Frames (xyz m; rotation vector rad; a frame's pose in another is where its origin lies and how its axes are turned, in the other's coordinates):
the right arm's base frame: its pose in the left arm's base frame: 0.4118 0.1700 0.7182 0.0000 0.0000 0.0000
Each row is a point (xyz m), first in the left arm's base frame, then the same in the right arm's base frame.
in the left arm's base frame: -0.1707 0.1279 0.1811
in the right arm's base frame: -0.5825 -0.0421 -0.5371
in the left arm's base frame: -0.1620 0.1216 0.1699
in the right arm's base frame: -0.5738 -0.0484 -0.5483
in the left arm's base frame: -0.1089 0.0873 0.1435
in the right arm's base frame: -0.5207 -0.0827 -0.5747
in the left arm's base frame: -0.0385 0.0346 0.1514
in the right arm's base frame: -0.4503 -0.1354 -0.5668
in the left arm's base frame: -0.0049 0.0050 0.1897
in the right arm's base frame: -0.4167 -0.1650 -0.5285
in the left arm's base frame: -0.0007 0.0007 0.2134
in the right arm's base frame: -0.4125 -0.1693 -0.5048
